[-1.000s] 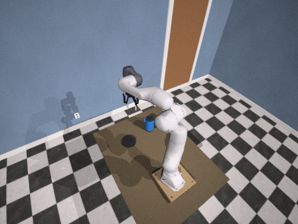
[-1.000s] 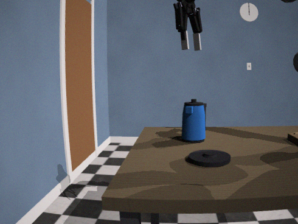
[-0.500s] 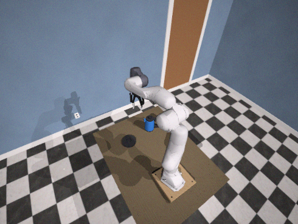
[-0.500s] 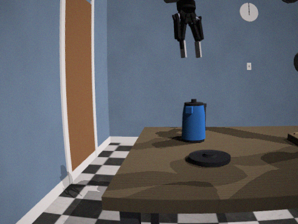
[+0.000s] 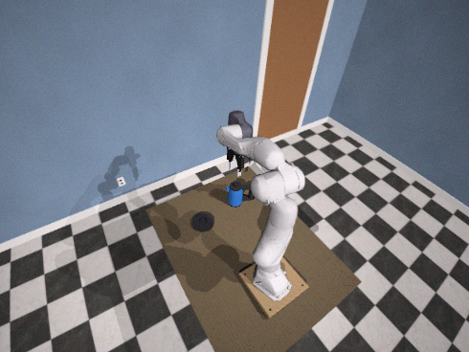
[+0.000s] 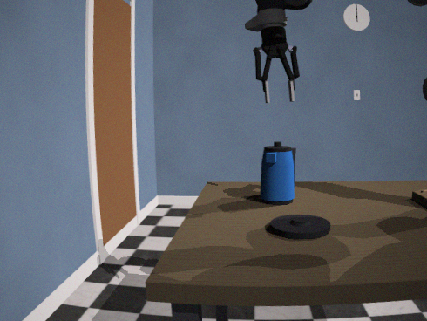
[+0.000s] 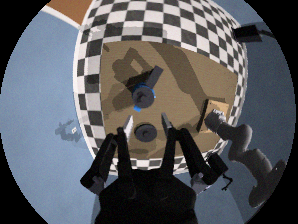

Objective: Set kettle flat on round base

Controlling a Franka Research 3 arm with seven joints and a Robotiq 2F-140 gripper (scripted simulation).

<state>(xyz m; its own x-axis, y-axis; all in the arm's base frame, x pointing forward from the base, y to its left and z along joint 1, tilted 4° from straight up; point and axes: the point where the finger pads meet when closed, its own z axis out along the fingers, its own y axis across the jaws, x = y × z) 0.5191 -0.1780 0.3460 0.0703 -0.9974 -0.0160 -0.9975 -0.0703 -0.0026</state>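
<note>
My hand is 10 mm past the blue kettle, 50 mm to the left of it and 250 mm above it. The rest, counted from my hand: round black base: 10 mm behind, 270 mm to the left, 330 mm below.
</note>
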